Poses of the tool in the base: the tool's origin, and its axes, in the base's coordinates. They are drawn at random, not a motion.
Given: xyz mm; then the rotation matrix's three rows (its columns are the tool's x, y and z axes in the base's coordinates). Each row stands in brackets.
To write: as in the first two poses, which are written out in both.
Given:
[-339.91 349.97 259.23], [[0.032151 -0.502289 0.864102], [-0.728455 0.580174 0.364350], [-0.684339 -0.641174 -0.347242]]
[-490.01 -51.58 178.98], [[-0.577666 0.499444 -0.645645], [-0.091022 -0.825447 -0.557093], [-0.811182 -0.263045 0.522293]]
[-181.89 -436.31 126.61], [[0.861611 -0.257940 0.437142], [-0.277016 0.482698 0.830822], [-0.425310 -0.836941 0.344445]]
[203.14 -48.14 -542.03], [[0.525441 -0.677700 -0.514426], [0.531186 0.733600 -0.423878], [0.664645 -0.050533 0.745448]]
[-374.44 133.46 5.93], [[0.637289 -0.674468 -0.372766], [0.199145 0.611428 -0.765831], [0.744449 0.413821 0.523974]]
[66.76 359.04 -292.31], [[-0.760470 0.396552 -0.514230], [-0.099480 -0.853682 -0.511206], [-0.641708 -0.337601 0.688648]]
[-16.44 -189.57 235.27], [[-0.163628 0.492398 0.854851], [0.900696 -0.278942 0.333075], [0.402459 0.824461 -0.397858]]
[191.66 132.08 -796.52], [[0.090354 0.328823 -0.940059], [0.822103 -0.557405 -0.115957], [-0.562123 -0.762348 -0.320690]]
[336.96 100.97 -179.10], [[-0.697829 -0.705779 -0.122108], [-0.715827 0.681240 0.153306], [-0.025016 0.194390 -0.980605]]
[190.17 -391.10 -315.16], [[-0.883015 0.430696 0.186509], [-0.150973 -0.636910 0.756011], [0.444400 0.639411 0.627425]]
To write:
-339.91 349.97 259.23 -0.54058 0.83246 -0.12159 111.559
-490.01 -51.58 178.98 0.43237 0.24341 -0.86822 160.121
-181.89 -436.31 126.61 -0.88821 0.45932 -0.01016 69.856
203.14 -48.14 -542.03 0.21587 -0.68176 0.69900 59.851
-374.44 133.46 5.93 0.63948 -0.60563 0.47358 67.273
66.76 359.04 -292.31 0.32103 0.23573 -0.91726 164.313
-16.44 -189.57 235.27 0.62770 0.57789 0.52157 156.957
191.66 132.08 -796.52 -0.72090 -0.42150 0.55014 153.364
336.96 100.97 -179.10 0.38793 -0.91679 -0.09488 176.965
190.17 -391.10 -315.16 -0.18025 -0.39867 -0.89920 161.129

